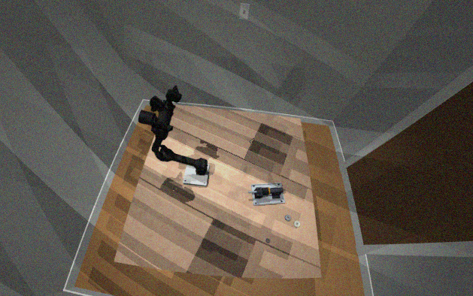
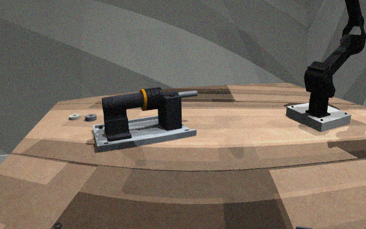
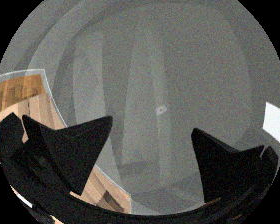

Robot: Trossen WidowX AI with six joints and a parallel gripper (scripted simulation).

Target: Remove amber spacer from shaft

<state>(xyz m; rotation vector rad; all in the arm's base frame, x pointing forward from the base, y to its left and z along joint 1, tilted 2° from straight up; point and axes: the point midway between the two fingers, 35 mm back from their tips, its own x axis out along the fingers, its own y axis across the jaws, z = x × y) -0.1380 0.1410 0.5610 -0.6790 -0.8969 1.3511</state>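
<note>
Right now the dark spacer is 580 mm ahead of my gripper tip, 520 mm below it and 310 mm to the right of it. From my gripper tip the other things lie so: amber spacer: 600 mm ahead, 520 mm below, 310 mm to the right; white ring: 820 mm ahead, 590 mm below, 510 mm to the right.
</note>
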